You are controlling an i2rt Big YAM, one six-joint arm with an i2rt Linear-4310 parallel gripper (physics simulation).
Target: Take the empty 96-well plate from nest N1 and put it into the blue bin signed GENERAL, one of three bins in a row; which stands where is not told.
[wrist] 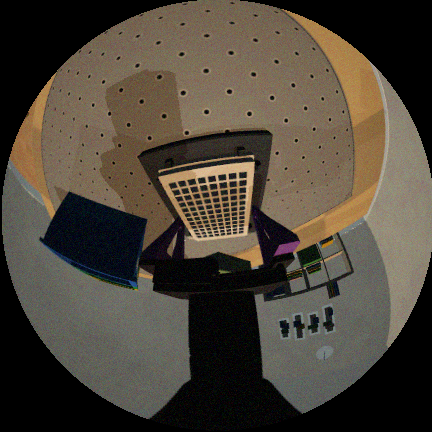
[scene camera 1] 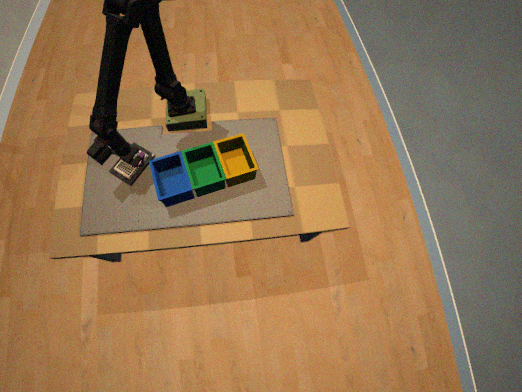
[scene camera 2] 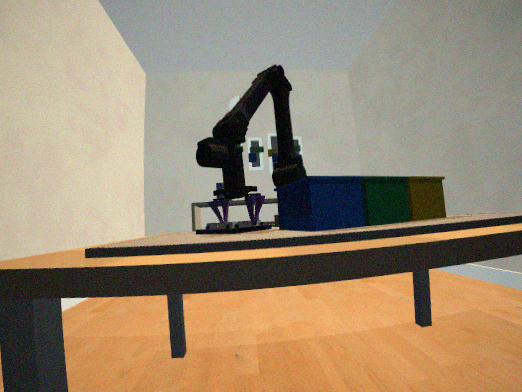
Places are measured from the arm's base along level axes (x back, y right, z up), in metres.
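Where they show: gripper, fingertip midpoint: (wrist: 216, 213) (scene camera 1: 133, 160); arm's base, origin of the base link: (scene camera 1: 181, 107).
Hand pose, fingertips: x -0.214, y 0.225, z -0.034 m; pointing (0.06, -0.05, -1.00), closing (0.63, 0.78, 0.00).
Each offset is from my fingertips to the top centre of the thing. Level surfaces: height alone.
The tan, gridded 96-well plate {dz +0.013, dx -0.012, dy +0.009 m} (scene camera 1: 125, 168) (scene camera 2: 234, 225) (wrist: 215, 197) lies in the black nest (scene camera 1: 131, 181) (scene camera 2: 204, 232) (wrist: 264, 160) at the left of the mat. My gripper (scene camera 1: 132, 161) (scene camera 2: 239, 222) (wrist: 216, 213) points down and is open, with its purple fingers on either side of the plate near one end, low by its long sides. Whether the fingertips touch it cannot be told. The blue bin {dz +0.087, dx -0.113, dy -0.293 m} (scene camera 1: 172, 177) (scene camera 2: 325, 202) (wrist: 97, 230) stands beside the nest, at the left end of the row in scene camera 1. No sign is readable.
The green bin (scene camera 1: 206, 167) (scene camera 2: 386, 201) is in the middle of the row and the yellow bin (scene camera 1: 236, 159) (scene camera 2: 426, 199) at the right end. The arm's base stands on a green block (scene camera 1: 200, 117) behind the grey mat {dz -0.013 m} (scene camera 1: 240, 205). The bins' walls rise well above the nest.
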